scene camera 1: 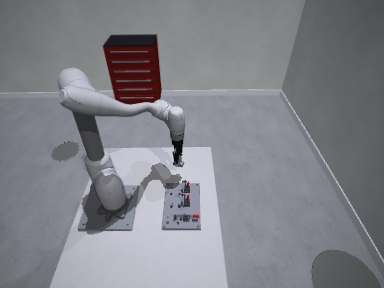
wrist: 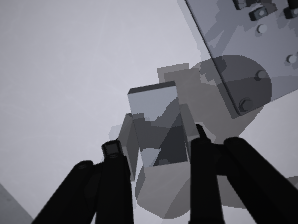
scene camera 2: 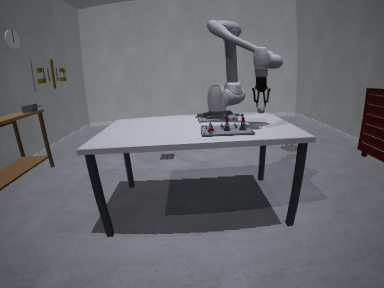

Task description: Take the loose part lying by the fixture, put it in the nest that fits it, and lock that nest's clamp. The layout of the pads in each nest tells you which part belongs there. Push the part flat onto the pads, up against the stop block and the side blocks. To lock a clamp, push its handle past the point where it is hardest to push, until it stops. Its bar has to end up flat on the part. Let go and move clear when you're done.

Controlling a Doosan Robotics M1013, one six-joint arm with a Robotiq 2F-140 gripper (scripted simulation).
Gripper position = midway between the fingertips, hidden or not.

Note:
In view: my gripper (wrist: pixel 158 122) and a grey loose part (wrist: pixel 155 109).

